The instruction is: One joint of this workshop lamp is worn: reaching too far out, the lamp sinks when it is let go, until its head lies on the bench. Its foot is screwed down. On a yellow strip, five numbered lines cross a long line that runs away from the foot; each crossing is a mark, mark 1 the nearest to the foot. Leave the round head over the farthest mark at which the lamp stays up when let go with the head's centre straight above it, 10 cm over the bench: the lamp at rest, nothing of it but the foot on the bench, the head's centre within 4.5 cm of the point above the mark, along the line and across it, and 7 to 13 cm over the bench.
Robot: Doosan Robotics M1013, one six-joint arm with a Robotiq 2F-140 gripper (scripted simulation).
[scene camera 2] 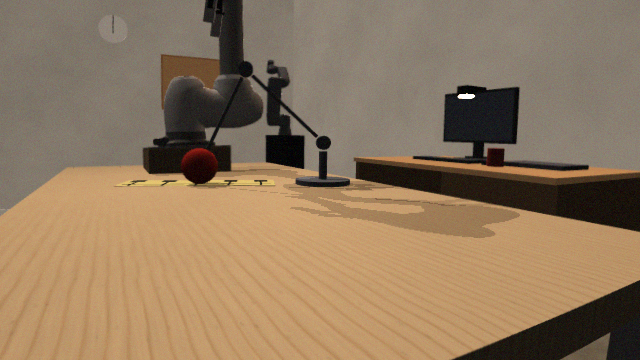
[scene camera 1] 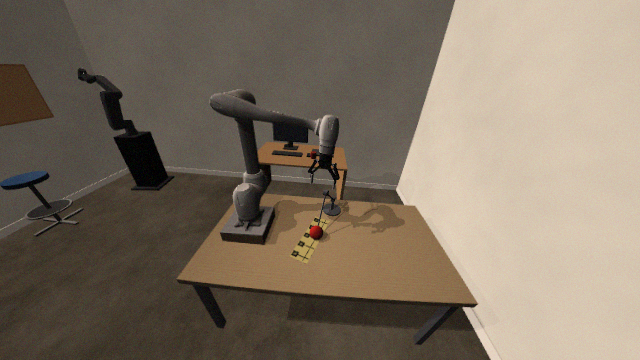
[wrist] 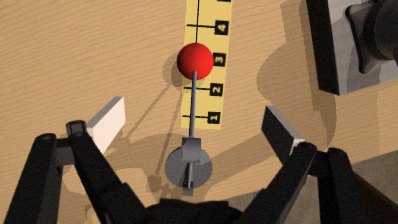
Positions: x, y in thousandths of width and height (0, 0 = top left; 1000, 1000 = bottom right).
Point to a round lamp foot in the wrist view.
441, 761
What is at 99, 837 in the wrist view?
My gripper.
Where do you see a red round lamp head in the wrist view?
At 491, 275
